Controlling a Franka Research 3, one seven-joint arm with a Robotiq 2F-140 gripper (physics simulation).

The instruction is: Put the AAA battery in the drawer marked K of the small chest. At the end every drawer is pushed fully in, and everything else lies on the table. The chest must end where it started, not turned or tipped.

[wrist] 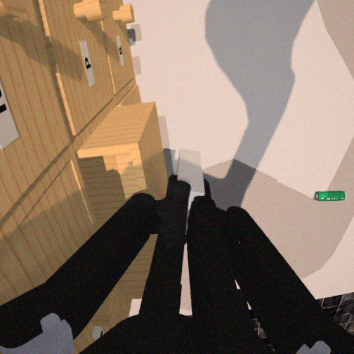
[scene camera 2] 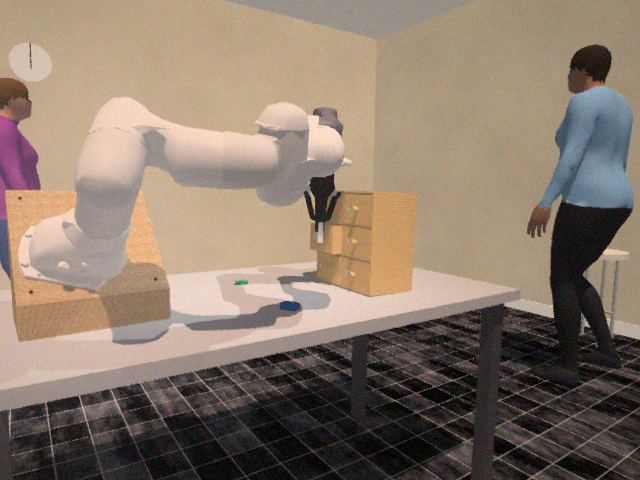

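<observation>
The small chest (scene camera 2: 392, 242) (wrist: 30, 165) stands upright at the table's right side. One middle-row drawer (scene camera 2: 331, 239) (wrist: 117, 131) sticks partly out; its letter is not readable. Its inside is shaded and mostly hidden, and no battery shows in it. A green battery (scene camera 2: 241, 282) (wrist: 330, 196) lies on the table; its size marking is not readable. My gripper (scene camera 2: 320, 233) (wrist: 186, 165) is shut and empty, pointing down at the front of the protruding drawer. Whether it touches the drawer is unclear. A drawer label reading P (wrist: 87, 63) shows in the wrist view.
A dark blue object (scene camera 2: 290, 305) lies nearer the table's front edge. The robot's base sits on a wooden block (scene camera 2: 139, 304) at the left of the table (scene camera 2: 444, 304). The other drawers' knobs protrude from the chest front. Two people stand beyond the table.
</observation>
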